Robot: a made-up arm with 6 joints. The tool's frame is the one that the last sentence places. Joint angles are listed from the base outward.
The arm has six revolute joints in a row. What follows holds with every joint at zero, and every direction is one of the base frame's.
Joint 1 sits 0.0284 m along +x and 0.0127 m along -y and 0.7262 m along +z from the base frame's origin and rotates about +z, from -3.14 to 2.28 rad.
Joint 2 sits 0.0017 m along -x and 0.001 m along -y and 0.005 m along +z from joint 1 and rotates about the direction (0, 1, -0.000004), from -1.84 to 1.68 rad.
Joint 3 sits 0.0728 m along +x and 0.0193 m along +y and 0.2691 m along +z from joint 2 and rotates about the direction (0, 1, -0.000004), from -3.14 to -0.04 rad.
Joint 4 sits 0.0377 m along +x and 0.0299 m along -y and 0.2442 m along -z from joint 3 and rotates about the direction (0, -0.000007, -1), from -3.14 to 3.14 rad.
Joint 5 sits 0.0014 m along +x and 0.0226 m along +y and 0.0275 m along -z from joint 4 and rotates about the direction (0, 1, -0.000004), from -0.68 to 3.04 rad.
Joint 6 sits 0.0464 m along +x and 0.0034 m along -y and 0.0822 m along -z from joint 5 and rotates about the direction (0, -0.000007, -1), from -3.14 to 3.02 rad.
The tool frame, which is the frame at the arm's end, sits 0.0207 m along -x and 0.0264 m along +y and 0.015 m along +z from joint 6; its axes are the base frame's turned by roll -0.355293, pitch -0.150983 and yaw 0.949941 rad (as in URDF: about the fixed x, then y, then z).
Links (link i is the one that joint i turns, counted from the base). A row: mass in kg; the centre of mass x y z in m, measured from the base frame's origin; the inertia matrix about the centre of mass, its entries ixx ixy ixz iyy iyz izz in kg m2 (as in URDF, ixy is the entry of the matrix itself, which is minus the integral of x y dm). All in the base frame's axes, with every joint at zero. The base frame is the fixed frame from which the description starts. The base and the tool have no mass.
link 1: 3.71; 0.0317 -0.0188 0.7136; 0.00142 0 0 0.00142 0 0.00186
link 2: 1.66; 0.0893 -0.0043 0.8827; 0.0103 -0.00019 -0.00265 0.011 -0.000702 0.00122
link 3: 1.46; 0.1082 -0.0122 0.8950; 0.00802 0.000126 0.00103 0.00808 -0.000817 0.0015
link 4: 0.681; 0.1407 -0.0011 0.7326; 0.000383 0 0 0.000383 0 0.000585
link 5: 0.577; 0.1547 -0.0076 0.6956; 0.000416 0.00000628 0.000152 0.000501 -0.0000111 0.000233
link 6: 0.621; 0.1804 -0.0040 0.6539; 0.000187 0 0 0.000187 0 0.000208
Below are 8 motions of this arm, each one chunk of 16 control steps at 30 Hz.
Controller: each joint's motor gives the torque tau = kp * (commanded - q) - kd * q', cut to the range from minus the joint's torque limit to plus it. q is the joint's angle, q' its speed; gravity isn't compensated. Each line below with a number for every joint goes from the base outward.
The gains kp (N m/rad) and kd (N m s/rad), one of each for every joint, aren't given. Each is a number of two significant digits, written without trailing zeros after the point. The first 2 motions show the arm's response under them.
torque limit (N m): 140 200 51 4.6 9.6 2.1
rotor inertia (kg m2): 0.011 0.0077 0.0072 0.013 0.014 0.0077
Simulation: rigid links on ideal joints. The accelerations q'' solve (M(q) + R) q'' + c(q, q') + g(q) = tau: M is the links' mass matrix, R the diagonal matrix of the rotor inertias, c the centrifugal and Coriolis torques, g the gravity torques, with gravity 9.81 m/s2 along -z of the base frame. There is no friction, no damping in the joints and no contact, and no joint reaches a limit. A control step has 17 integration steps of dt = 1/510 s. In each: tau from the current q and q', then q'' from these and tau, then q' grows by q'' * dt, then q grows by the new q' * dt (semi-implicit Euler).
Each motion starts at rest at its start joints. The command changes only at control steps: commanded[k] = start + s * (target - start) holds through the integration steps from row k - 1 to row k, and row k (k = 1, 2, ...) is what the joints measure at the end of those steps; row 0 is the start. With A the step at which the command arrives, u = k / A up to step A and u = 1 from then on. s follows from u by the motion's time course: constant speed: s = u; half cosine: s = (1 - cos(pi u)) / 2; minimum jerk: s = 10 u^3 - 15 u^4 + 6 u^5; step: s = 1 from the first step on.
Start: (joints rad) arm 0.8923 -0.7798 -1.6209 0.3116 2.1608 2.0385
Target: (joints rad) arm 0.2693 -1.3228 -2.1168 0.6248 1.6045 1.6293
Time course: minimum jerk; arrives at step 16
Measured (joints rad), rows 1 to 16:
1: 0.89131 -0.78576 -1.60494 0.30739 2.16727 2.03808
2: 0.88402 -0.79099 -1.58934 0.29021 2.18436 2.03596
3: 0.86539 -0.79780 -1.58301 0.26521 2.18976 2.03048
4: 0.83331 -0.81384 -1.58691 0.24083 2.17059 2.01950
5: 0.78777 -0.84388 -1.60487 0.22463 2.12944 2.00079
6: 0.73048 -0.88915 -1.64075 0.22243 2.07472 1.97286
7: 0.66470 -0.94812 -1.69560 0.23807 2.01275 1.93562
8: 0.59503 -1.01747 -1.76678 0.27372 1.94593 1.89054
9: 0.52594 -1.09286 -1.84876 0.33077 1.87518 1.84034
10: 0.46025 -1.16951 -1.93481 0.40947 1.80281 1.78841
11: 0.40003 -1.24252 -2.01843 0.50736 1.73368 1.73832
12: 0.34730 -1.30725 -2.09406 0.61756 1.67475 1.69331
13: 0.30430 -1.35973 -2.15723 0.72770 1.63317 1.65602
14: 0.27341 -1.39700 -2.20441 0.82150 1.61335 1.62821
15: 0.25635 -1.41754 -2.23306 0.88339 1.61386 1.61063
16: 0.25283 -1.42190 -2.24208 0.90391 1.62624 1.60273
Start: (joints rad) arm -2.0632 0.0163 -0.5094 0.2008 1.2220 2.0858
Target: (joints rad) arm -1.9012 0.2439 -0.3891 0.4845 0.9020 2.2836
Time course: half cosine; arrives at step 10
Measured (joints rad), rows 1 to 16:
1: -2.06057 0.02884 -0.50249 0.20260 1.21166 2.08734
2: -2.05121 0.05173 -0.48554 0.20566 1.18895 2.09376
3: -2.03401 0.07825 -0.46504 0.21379 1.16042 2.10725
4: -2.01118 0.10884 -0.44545 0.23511 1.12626 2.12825
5: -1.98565 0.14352 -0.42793 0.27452 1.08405 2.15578
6: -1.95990 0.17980 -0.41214 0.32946 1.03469 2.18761
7: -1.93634 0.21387 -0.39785 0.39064 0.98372 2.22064
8: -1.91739 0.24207 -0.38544 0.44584 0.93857 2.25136
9: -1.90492 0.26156 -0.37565 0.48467 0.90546 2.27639
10: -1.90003 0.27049 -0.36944 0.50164 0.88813 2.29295
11: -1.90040 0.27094 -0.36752 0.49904 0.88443 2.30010
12: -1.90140 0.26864 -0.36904 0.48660 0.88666 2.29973
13: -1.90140 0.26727 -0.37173 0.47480 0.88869 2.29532
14: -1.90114 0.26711 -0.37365 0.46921 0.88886 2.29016
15: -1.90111 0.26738 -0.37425 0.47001 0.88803 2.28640
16: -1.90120 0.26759 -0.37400 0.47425 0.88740 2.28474
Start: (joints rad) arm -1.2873 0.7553 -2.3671 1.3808 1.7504 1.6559
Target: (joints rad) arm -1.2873 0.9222 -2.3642 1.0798 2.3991 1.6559
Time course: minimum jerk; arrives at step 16
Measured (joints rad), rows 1 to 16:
1: -1.28728 0.76387 -2.36319 1.38098 1.75568 1.65522
2: -1.28734 0.78087 -2.34633 1.37222 1.76372 1.65436
3: -1.28766 0.80188 -2.32428 1.34291 1.77315 1.65472
4: -1.28818 0.82360 -2.30392 1.29215 1.78988 1.65665
5: -1.28856 0.84398 -2.28932 1.22844 1.82132 1.65957
6: -1.28850 0.86233 -2.28193 1.16438 1.87110 1.66245
7: -1.28792 0.87896 -2.28099 1.11098 1.93722 1.66442
8: -1.28702 0.89463 -2.28446 1.07372 2.01373 1.66513
9: -1.28616 0.90999 -2.28984 1.05169 2.09352 1.66470
10: -1.28565 0.92531 -2.29488 1.03921 2.17022 1.66358
11: -1.28563 0.94029 -2.29805 1.02897 2.23886 1.66230
12: -1.28608 0.95424 -2.29872 1.01528 2.29575 1.66132
13: -1.28680 0.96622 -2.29708 0.99609 2.33842 1.66091
14: -1.28754 0.97532 -2.29398 0.97338 2.36584 1.66118
15: -1.28805 0.98097 -2.29070 0.95180 2.37892 1.66202
16: -1.28822 0.98323 -2.28864 0.93650 2.38098 1.66316

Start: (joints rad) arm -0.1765 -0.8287 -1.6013 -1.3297 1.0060 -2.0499
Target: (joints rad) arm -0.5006 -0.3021 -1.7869 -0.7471 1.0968 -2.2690
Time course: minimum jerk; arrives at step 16
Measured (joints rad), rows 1 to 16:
1: -0.17727 -0.83473 -1.58578 -1.32803 1.01051 -2.04927
2: -0.18113 -0.83476 -1.57292 -1.31822 1.02511 -2.04814
3: -0.19087 -0.82201 -1.57341 -1.30024 1.04033 -2.04859
4: -0.20753 -0.79724 -1.58355 -1.27458 1.04978 -2.05303
5: -0.23111 -0.76094 -1.59977 -1.23943 1.05405 -2.06319
6: -0.26078 -0.71344 -1.61943 -1.19235 1.05643 -2.07962
7: -0.29502 -0.65596 -1.63982 -1.13243 1.05959 -2.10176
8: -0.33187 -0.59100 -1.65825 -1.06148 1.06488 -2.12819
9: -0.36907 -0.52215 -1.67264 -0.98433 1.07297 -2.15696
10: -0.40438 -0.45378 -1.68183 -0.90815 1.08436 -2.18591
11: -0.43588 -0.39058 -1.68577 -0.84075 1.09917 -2.21291
12: -0.46213 -0.33691 -1.68541 -0.78850 1.11646 -2.23611
13: -0.48198 -0.29623 -1.68247 -0.75468 1.13420 -2.25416
14: -0.49480 -0.27037 -1.67925 -0.73873 1.14962 -2.26640
15: -0.50085 -0.25907 -1.67825 -0.73653 1.16004 -2.27292
16: -0.50188 -0.25955 -1.68197 -0.74152 1.16373 -2.27463

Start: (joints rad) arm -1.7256 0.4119 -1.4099 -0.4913 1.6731 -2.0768
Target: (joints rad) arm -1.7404 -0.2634 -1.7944 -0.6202 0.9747 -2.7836
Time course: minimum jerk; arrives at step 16
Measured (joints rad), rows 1 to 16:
1: -1.72553 0.42107 -1.40350 -0.49202 1.66940 -2.07723
2: -1.72558 0.43507 -1.38320 -0.49330 1.65622 -2.08117
3: -1.72600 0.43907 -1.35728 -0.49455 1.63592 -2.09320
4: -1.72694 0.42306 -1.33955 -0.49655 1.61053 -2.11751
5: -1.72834 0.38314 -1.34178 -0.50109 1.57716 -2.15672
6: -1.73000 0.32161 -1.36904 -0.50988 1.52938 -2.21150
7: -1.73171 0.24436 -1.41805 -0.52354 1.46257 -2.28051
8: -1.73332 0.15779 -1.48007 -0.54147 1.37915 -2.36042
9: -1.73474 0.06757 -1.54600 -0.56190 1.28855 -2.44627
10: -1.73601 -0.02107 -1.60961 -0.58231 1.20197 -2.53208
11: -1.73724 -0.10304 -1.66750 -0.60008 1.12712 -2.61185
12: -1.73846 -0.17355 -1.71762 -0.61330 1.06696 -2.68044
13: -1.73948 -0.22863 -1.75814 -0.62123 1.02168 -2.73413
14: -1.74004 -0.26568 -1.78712 -0.62411 0.99076 -2.77101
15: -1.74018 -0.28407 -1.80278 -0.62308 0.97375 -2.79128
16: -1.74012 -0.28577 -1.80394 -0.62036 0.96978 -2.79754

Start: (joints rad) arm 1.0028 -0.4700 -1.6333 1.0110 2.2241 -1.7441
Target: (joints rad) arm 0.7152 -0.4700 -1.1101 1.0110 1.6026 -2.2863
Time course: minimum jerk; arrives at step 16
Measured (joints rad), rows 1 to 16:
1: 1.00267 -0.47231 -1.61759 1.00512 2.23030 -1.74434
2: 0.99958 -0.47028 -1.59663 0.98170 2.24217 -1.74604
3: 0.99088 -0.46573 -1.57352 0.94908 2.24087 -1.75250
4: 0.97592 -0.46226 -1.54428 0.91991 2.21754 -1.76783
5: 0.95480 -0.46081 -1.50727 0.90303 2.17428 -1.79522
6: 0.92827 -0.46069 -1.46226 0.90107 2.11677 -1.83590
7: 0.89764 -0.46079 -1.40978 0.91070 2.04982 -1.88884
8: 0.86460 -0.46016 -1.35121 0.92480 1.97669 -1.95114
9: 0.83105 -0.45833 -1.28888 0.93547 1.90026 -2.01861
10: 0.79895 -0.45541 -1.22592 0.93685 1.82416 -2.08647
11: 0.77025 -0.45195 -1.16600 0.92682 1.75325 -2.14993
12: 0.74666 -0.44874 -1.11300 0.90737 1.69290 -2.20477
13: 0.72941 -0.44651 -1.07050 0.88379 1.64766 -2.24778
14: 0.71890 -0.44564 -1.04103 0.86281 1.61972 -2.27725
15: 0.71443 -0.44614 -1.02534 0.85056 1.60789 -2.29325
16: 0.71403 -0.44780 -1.02163 0.85091 1.60774 -2.29792

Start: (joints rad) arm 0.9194 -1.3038 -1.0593 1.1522 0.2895 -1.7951
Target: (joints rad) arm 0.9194 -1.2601 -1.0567 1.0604 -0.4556 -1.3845
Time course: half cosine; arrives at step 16
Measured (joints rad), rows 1 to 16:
1: 0.91927 -1.31378 -1.04317 1.15218 0.28769 -1.79400
2: 0.91927 -1.32309 -1.02449 1.15292 0.28020 -1.78869
3: 0.91931 -1.32271 -1.01593 1.15302 0.26040 -1.77704
4: 0.91936 -1.31695 -1.01312 1.15093 0.22486 -1.75834
5: 0.91943 -1.31080 -1.01140 1.14672 0.17441 -1.73271
6: 0.91949 -1.30594 -1.00988 1.14154 0.11198 -1.70090
7: 0.91951 -1.30206 -1.00929 1.13652 0.04084 -1.66422
8: 0.91950 -1.29849 -1.00995 1.13203 -0.03586 -1.62432
9: 0.91948 -1.29493 -1.01141 1.12788 -0.11488 -1.58299
10: 0.91946 -1.29137 -1.01294 1.12371 -0.19286 -1.54196
11: 0.91943 -1.28788 -1.01404 1.11943 -0.26650 -1.50286
12: 0.91941 -1.28462 -1.01453 1.11527 -0.33279 -1.46715
13: 0.91940 -1.28175 -1.01451 1.11162 -0.38920 -1.43614
14: 0.91938 -1.27945 -1.01420 1.10887 -0.43373 -1.41098
15: 0.91938 -1.27787 -1.01381 1.10728 -0.46492 -1.39261
16: 0.91937 -1.27715 -1.01350 1.10698 -0.48181 -1.38176

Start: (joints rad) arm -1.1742 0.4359 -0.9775 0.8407 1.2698 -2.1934
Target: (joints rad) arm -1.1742 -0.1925 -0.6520 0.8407 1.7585 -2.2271
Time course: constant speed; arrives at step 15
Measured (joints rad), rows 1 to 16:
1: -1.17441 0.42927 -0.95861 0.84470 1.26511 -2.19585
2: -1.17518 0.40681 -0.91781 0.84031 1.27014 -2.20074
3: -1.17581 0.36846 -0.87501 0.81662 1.29911 -2.20523
4: -1.17525 0.32179 -0.84348 0.78244 1.34578 -2.20786
5: -1.17389 0.27331 -0.82355 0.75616 1.39484 -2.20901
6: -1.17312 0.22635 -0.80903 0.75018 1.43569 -2.20980
7: -1.17344 0.18162 -0.79412 0.76383 1.46686 -2.21106
8: -1.17419 0.13853 -0.77618 0.78677 1.49287 -2.21310
9: -1.17461 0.09616 -0.75518 0.80668 1.51893 -2.21573
10: -1.17454 0.05378 -0.73217 0.81561 1.54801 -2.21858
11: -1.17428 0.01111 -0.70824 0.81215 1.58030 -2.22130
12: -1.17409 -0.03184 -0.68409 0.80004 1.61445 -2.22370
13: -1.17406 -0.07491 -0.66010 0.78507 1.64885 -2.22580
14: -1.17411 -0.11802 -0.63648 0.77229 1.68251 -2.22769
15: -1.17416 -0.16113 -0.61334 0.76449 1.71522 -2.22956
16: -1.17333 -0.18322 -0.60186 0.75920 1.74907 -2.23012

